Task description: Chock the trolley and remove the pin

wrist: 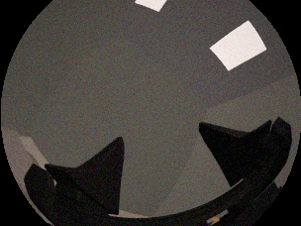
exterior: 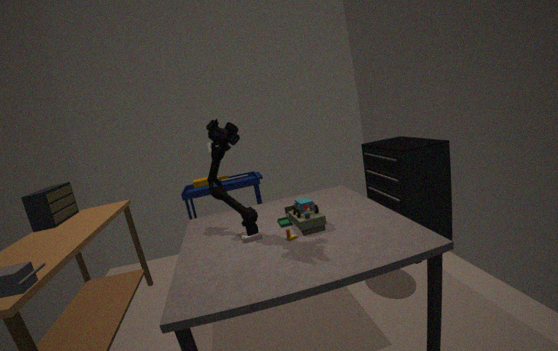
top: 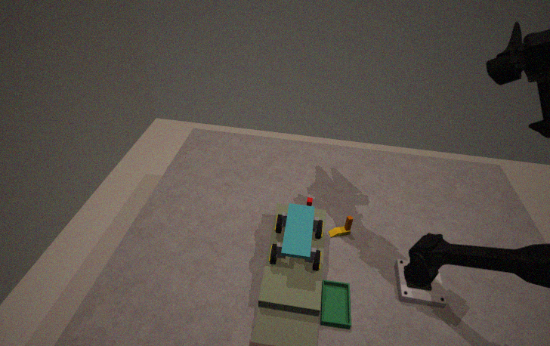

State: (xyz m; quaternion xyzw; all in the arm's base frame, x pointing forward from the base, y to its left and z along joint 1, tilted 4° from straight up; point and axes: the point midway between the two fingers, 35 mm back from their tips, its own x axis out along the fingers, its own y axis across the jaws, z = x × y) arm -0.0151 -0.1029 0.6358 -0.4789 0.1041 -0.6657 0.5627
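My gripper tip is 67 cm above the yellow chock, 24 cm short of it and 7 cm to the left of it. The rest, counted from my gripper tip: green tray: 70 cm below, 26 cm ahead, 19 cm to the left; red-headed stop pin: 56 cm below, 35 cm ahead, 3 cm to the right; trolley: 58 cm below, 38 cm ahead, 7 cm to the left.
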